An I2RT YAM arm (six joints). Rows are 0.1 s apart.
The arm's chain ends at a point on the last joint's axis. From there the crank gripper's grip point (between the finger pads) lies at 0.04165 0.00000 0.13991 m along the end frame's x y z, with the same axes.
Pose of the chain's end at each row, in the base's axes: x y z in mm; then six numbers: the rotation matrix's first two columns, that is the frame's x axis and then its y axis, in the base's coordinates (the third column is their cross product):
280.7, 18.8, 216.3, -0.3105, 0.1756, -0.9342, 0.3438, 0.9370, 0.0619
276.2, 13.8, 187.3, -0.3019, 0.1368, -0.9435, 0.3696, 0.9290, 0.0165
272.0, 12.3, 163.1, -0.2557, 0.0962, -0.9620, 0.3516, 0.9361, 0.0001
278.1, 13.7, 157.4, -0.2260, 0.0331, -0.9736, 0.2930, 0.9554, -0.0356
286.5, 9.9, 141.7, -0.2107, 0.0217, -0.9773, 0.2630, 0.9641, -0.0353
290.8, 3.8, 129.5, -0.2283, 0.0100, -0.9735, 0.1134, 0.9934, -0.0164
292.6, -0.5, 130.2, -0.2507, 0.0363, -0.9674, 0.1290, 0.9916, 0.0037
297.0, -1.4, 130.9, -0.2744, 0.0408, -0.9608, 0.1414, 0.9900, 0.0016
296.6, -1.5, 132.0, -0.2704, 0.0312, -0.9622, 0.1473, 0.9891, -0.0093
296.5, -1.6, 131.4, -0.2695, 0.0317, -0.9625, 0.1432, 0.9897, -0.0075
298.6, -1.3, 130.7, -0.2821, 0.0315, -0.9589, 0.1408, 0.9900, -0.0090
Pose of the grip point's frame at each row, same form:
391.8, -16.1, 128.2, -0.3105, 0.1756, -0.9342, 0.3438, 0.9370, 0.0619
386.6, -28.6, 101.7, -0.3019, 0.1368, -0.9435, 0.3696, 0.9290, 0.0165
387.3, -31.0, 84.8, -0.2557, 0.0962, -0.9620, 0.3516, 0.9361, 0.0001
398.7, -26.0, 85.3, -0.2260, 0.0331, -0.9736, 0.2930, 0.9554, -0.0356
409.4, -26.2, 71.8, -0.2107, 0.0217, -0.9773, 0.2630, 0.9641, -0.0353
416.6, -11.8, 57.1, -0.2283, 0.0100, -0.9735, 0.1134, 0.9934, -0.0164
416.4, -16.3, 54.5, -0.2507, 0.0363, -0.9674, 0.1290, 0.9916, 0.0037
418.7, -18.6, 52.1, -0.2744, 0.0408, -0.9608, 0.1414, 0.9900, 0.0016
418.5, -20.4, 53.9, -0.2704, 0.0312, -0.9622, 0.1473, 0.9891, -0.0093
418.5, -19.8, 53.4, -0.2695, 0.0317, -0.9625, 0.1432, 0.9897, -0.0075
419.6, -19.2, 51.1, -0.2821, 0.0315, -0.9589, 0.1408, 0.9900, -0.0090

